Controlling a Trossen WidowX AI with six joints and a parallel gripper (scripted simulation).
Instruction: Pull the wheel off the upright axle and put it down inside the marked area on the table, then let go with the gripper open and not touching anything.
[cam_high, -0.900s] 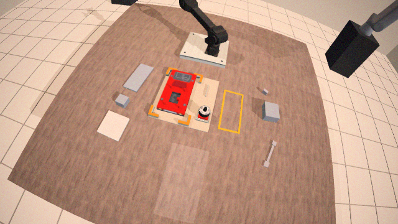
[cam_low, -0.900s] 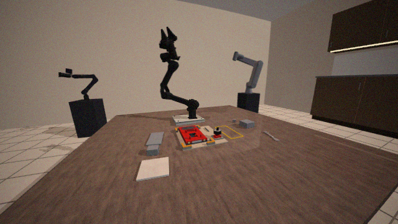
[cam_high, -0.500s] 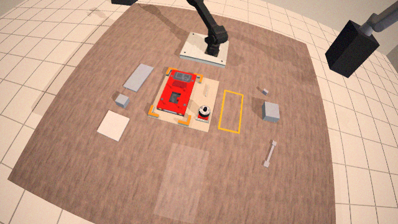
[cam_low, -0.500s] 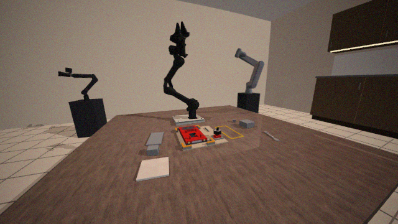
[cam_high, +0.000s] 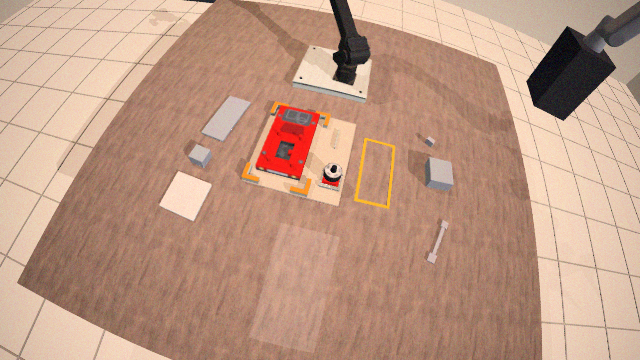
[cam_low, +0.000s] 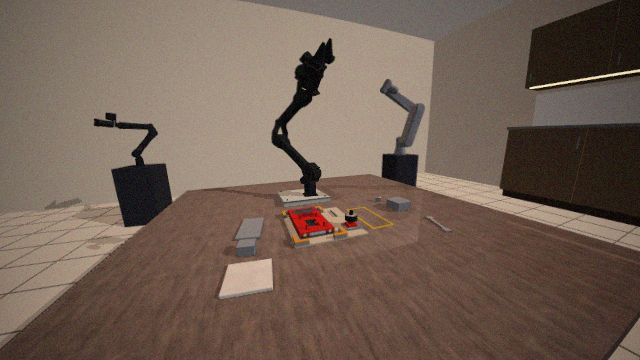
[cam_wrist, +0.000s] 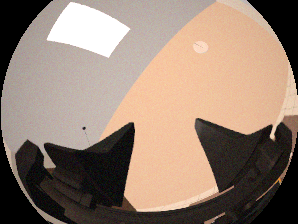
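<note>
My gripper tip is 61 cm above the black wheel and 22 cm short of it. Also, from my gripper tip: grey cube (64 cm below, 24 cm to the left, 1 cm ahead); wrench-like bar (65 cm below, 29 cm to the left, 29 cm ahead); white tile (65 cm below, 37 cm ahead, 31 cm to the right).
</note>
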